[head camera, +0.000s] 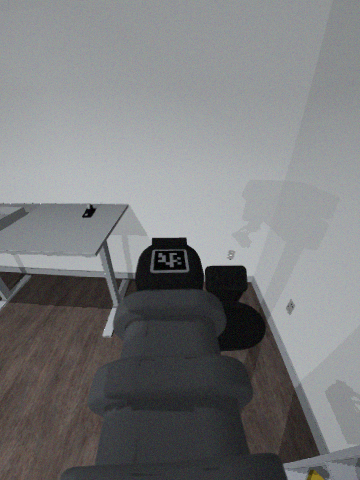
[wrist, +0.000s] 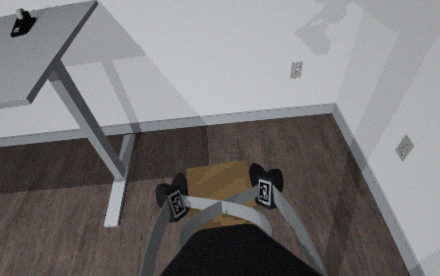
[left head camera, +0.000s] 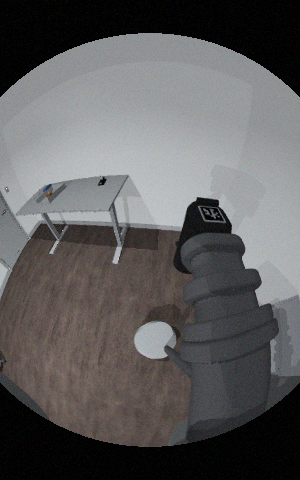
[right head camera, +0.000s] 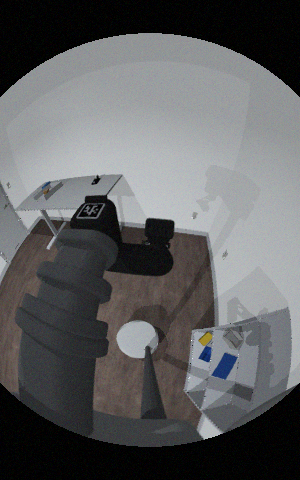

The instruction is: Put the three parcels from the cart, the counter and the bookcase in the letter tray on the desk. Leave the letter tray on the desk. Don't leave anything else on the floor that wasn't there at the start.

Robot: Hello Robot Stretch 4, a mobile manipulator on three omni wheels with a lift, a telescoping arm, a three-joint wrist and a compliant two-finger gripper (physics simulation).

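Places are measured from the robot's base along level axes (x down, y ahead, z right), in centimetres.
Pixels of known places: gripper, fingertip midpoint: [wrist: 219, 182]; robot's base, origin of the base link: [left head camera: 154, 338] [right head camera: 138, 338].
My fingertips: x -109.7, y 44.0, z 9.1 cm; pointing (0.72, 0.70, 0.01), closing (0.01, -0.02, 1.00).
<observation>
For each thing: its middle in the pictures, then the offset to it from my fingertips. "pt": a spot on its surface instead. Level surfaces: height alone.
- tan-brown box-shaped parcel, body centre: [wrist: 228, 248] dx -0.2, dy -6.5, dz -0.1 cm
- desk, its level: dx +17.4 cm
- grey letter tray, body centre: [left head camera: 50, 193] [right head camera: 47, 190] dx +13.9, dy +85.8, dz -141.8 cm
- small blue thing, surface spot: [left head camera: 48, 188] [right head camera: 46, 186] pt dx +11.6, dy +97.3, dz -153.5 cm
- small orange-brown thing, body centre: [left head camera: 48, 194] [right head camera: 46, 191] dx +14.2, dy +84.6, dz -144.0 cm
- small black object, body centre: [wrist: 20, 20] [head camera: 88, 209] [left head camera: 101, 179] [right head camera: 95, 178] dx +13.9, dy +102.9, dz -74.1 cm
My gripper [wrist: 219, 182] is shut on a tan-brown box-shaped parcel [wrist: 217, 176]. In the wrist view the parcel sits between the two fingertips, above the floor, to the right of the desk [head camera: 55, 232] [left head camera: 82, 194] [right head camera: 75, 187] [wrist: 30, 62]. The grey letter tray [head camera: 12, 218] [left head camera: 59, 192] [right head camera: 55, 189] lies on the left part of the desk. A small blue thing [left head camera: 48, 188] [right head camera: 46, 185] and a small orange-brown thing [left head camera: 48, 194] [right head camera: 46, 191] are in it, too small to make out well. The held parcel is hidden behind the wrist in the head views.
A small black object [head camera: 89, 212] [left head camera: 102, 181] [right head camera: 96, 180] [wrist: 23, 25] stands near the desk's right end. The pale bookcase [right head camera: 275, 327] at the right holds yellow, blue and grey things. A room corner is right of the desk. A white disc [left head camera: 151, 340] [right head camera: 135, 340] shows beside my arm.
</observation>
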